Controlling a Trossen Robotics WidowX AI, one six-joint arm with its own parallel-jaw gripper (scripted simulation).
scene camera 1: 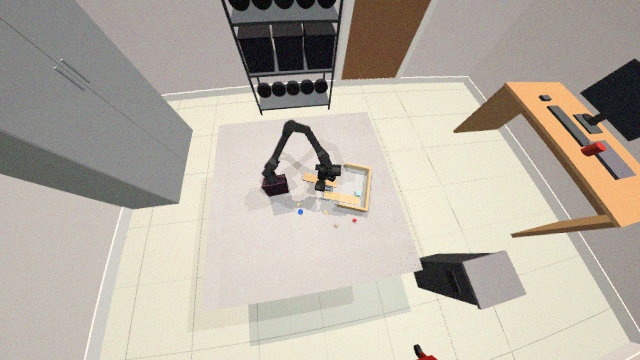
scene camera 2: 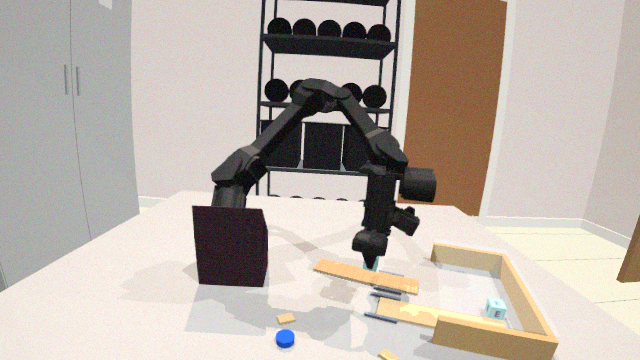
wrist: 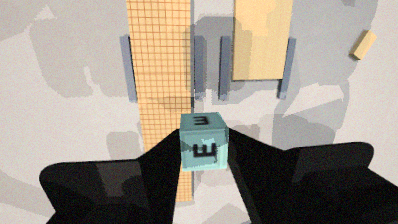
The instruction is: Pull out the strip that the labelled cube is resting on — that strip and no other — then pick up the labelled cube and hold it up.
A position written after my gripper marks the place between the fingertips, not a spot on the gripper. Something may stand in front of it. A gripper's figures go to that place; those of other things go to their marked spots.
Labels:
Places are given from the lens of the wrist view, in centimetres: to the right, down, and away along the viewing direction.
my gripper (wrist: pixel 201 133): 0, 2, 12
labelled cube (wrist: pixel 204 137): 0, 2, 9

